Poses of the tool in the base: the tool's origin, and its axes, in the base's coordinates. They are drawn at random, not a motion.
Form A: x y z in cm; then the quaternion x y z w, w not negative.
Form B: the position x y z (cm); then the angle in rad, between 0 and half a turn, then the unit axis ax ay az. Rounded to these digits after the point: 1 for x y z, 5 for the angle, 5 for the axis.
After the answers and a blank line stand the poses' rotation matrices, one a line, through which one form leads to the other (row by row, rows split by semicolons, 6 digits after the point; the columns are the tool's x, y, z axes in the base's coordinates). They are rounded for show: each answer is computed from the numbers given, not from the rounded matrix.
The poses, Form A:
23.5, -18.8, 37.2, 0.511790, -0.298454, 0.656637, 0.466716
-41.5, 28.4, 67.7, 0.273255, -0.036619, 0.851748, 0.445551
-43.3, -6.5, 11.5, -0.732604, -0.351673, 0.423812, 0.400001
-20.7, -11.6, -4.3, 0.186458, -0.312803, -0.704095, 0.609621
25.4, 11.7, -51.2, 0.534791, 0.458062, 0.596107, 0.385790
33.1, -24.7, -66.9, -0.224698, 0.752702, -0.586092, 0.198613
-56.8, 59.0, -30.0, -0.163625, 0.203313, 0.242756, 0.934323
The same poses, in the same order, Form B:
23.5, -18.8, 37.2, 2.17044, 0.57868, -0.33746, 0.74246
-41.5, 28.4, 67.7, 2.21801, 0.30523, -0.04090, 0.95140
-43.3, -6.5, 11.5, 2.31856, -0.79934, -0.38371, 0.46242
-20.7, -11.6, -4.3, 1.83043, 0.23522, -0.39461, -0.88823
25.4, 11.7, -51.2, 2.34946, 0.57966, 0.49650, 0.64613
33.1, -24.7, -66.9, 2.74171, -0.22927, 0.76800, -0.59801
-56.8, 59.0, -30.0, 0.72888, -0.45907, 0.57042, 0.68108

-0.040494 -0.918418 0.393534; 0.307435 -0.386203 -0.869673; 0.950707 0.085769 0.297992
-0.453632 -0.779007 0.432858; 0.738982 -0.600287 -0.305879; 0.498120 0.181118 0.847981
0.393419 0.176224 -0.902312; 0.854325 -0.432651 0.287998; -0.339634 -0.884171 -0.320765
-0.187191 0.741813 -0.643951; -0.975112 -0.061033 0.213149; 0.118814 0.667824 0.734775
-0.130329 0.029991 0.991017; 0.949879 -0.282690 0.133474; 0.284154 0.958742 0.008355
-0.820127 -0.105450 0.562380; -0.571072 0.212014 -0.793049; -0.035605 -0.971561 -0.234098
0.799467 -0.520160 0.300478; 0.387091 0.828593 0.404468; -0.459362 -0.207046 0.863781

